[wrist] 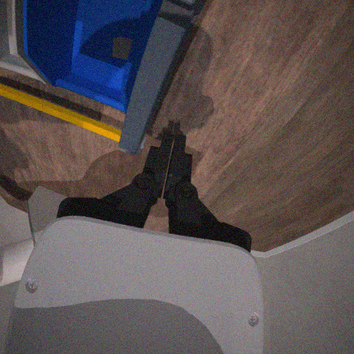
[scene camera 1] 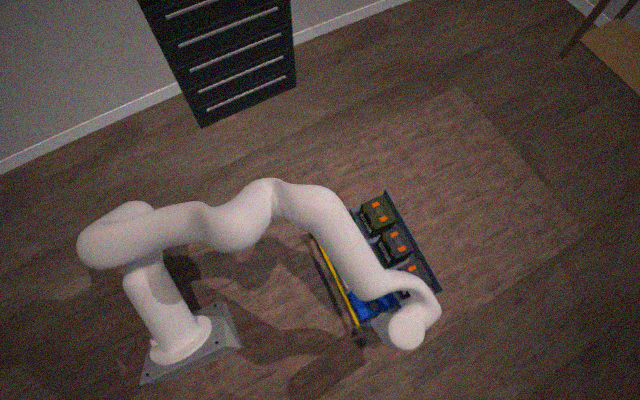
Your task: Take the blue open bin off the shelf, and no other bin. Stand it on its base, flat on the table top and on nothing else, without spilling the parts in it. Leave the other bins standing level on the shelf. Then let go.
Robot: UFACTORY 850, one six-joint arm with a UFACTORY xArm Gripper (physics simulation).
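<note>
The blue open bin [scene camera 1: 366, 306] [wrist: 107, 86] is at the near end of the shelf, partly covered by the arm in the scene view. In the wrist view it is at the upper left, with a small dark part inside it. The shelf shows a grey side panel [wrist: 150, 75] right beside the bin and a long dark rail [scene camera 1: 416, 244]. My gripper [wrist: 171, 146] is shut with its fingertips together and nothing between them. It is just past the front end of the side panel, on the outer side, apart from the bin. In the scene view the wrist hides the fingers.
Dark boxes with orange marks [scene camera 1: 378, 215] [scene camera 1: 396, 243] stand in a row on the shelf. A yellow strip [scene camera 1: 339, 280] [wrist: 65, 112] runs along the shelf's front. A pale grey bin edge [wrist: 22, 70] is left of the blue bin. A black drawer cabinet [scene camera 1: 240, 62] stands farther back.
</note>
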